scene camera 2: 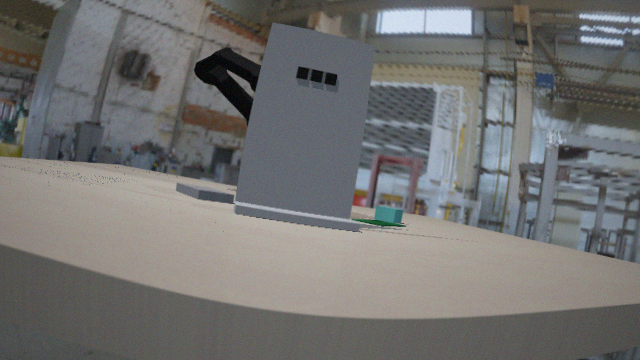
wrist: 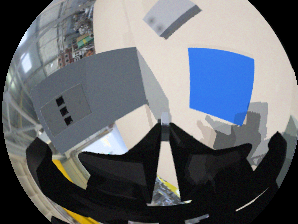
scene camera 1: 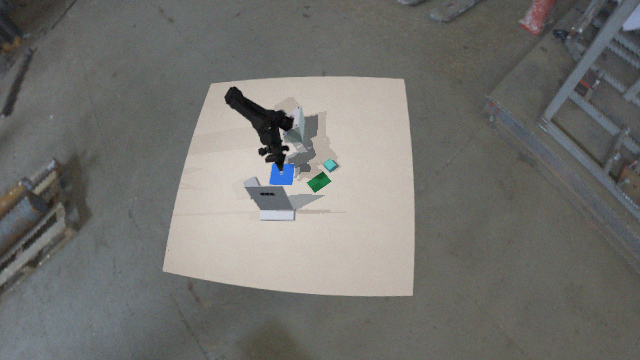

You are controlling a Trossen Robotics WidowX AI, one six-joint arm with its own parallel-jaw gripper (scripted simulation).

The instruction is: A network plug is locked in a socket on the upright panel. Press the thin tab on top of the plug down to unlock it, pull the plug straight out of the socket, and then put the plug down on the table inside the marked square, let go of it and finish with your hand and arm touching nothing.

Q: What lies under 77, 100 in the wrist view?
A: A grey upright panel.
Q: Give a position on a blue marked square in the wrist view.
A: At 221, 82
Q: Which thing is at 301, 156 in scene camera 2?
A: A grey upright panel.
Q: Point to a grey upright panel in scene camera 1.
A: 272, 200
